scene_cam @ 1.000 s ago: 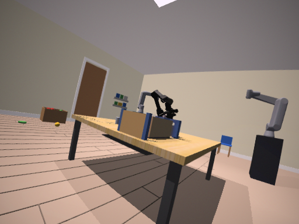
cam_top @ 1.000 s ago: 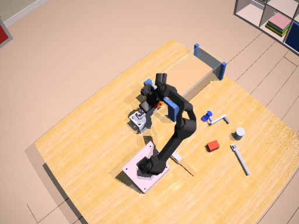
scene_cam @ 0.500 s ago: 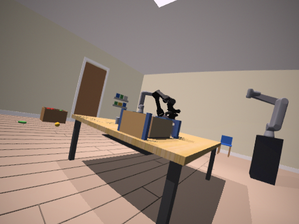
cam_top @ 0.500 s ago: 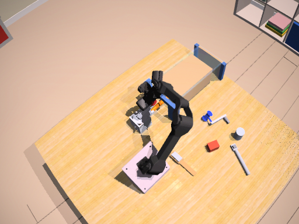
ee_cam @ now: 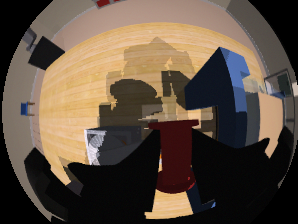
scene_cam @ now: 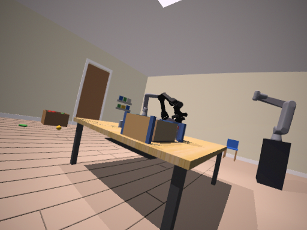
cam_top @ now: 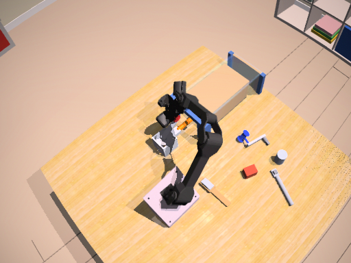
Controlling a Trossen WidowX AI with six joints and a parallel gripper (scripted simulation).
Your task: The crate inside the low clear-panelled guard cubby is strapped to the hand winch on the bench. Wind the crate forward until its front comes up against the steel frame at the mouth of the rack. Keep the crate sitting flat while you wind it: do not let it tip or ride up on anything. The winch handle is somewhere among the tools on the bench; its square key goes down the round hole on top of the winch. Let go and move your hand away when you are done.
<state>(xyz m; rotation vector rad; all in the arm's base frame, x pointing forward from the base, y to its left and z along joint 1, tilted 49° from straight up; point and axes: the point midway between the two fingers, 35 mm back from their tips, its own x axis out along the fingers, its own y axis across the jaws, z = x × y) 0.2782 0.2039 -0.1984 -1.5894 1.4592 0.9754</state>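
Right now my gripper tip is 4 cm past the crank handle, 3 cm to the left of it and 3 cm above it. From my gripper tip the other things lie so: blue steel frame (6 cm ahead, 5 cm to the right, 2 cm below); then winch (11 cm behind, 6 cm to the right, 10 cm below); then red knob (2 cm to the right).
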